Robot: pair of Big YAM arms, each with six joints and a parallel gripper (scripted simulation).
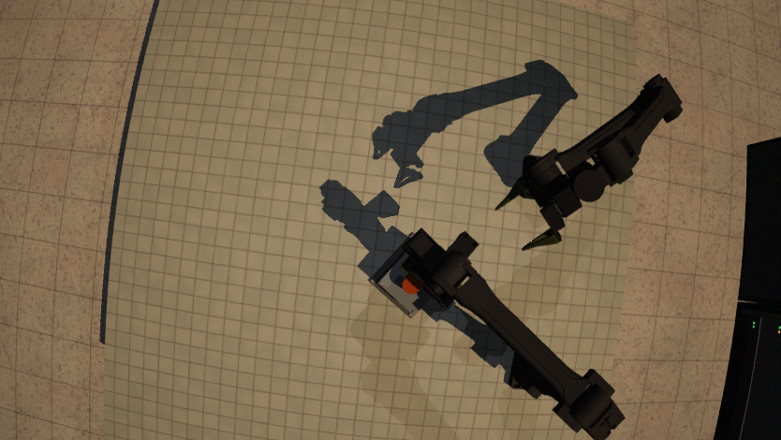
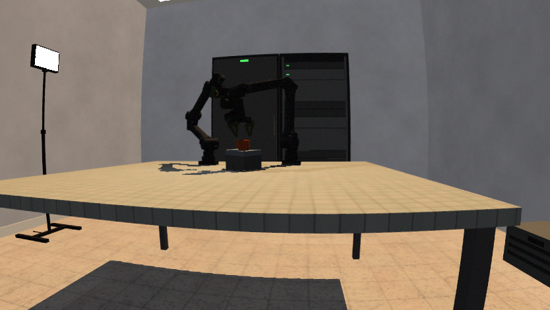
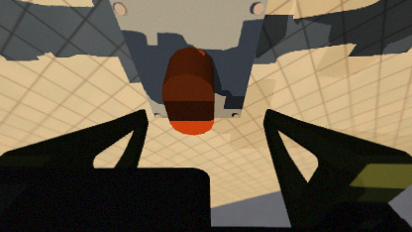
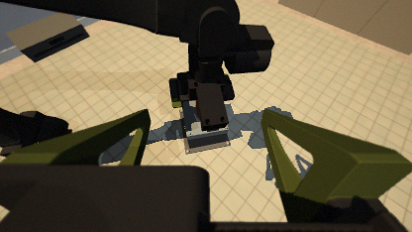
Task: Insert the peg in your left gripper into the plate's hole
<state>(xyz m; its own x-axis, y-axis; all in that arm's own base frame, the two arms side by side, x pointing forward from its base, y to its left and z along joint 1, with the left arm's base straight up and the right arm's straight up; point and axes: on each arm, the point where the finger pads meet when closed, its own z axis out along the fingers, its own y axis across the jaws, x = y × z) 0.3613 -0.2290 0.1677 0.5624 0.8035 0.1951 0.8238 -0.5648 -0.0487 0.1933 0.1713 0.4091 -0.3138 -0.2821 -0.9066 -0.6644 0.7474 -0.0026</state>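
The orange faceted peg lies 60 mm below my left hand and 20 mm ahead of it. Also, from my left hand: pale plate: 90 mm below, 10 mm ahead.
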